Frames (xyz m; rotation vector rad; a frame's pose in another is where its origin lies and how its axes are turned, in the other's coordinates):
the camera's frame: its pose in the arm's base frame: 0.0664 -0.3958 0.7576 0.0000 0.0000 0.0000
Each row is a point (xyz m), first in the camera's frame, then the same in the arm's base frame.
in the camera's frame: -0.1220 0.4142 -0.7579
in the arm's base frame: -0.0556 0.0184 -0.0003
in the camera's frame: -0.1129 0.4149 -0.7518
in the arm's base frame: -0.0465 0.0191 0.0058
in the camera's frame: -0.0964 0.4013 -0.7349
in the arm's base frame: -0.0300 0.0055 0.0227
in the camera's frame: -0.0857 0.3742 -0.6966
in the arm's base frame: -0.0193 -0.0216 0.0610
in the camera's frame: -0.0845 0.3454 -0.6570
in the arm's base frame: -0.0181 -0.0504 0.1006
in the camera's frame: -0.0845 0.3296 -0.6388
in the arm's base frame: -0.0181 -0.0662 0.1188
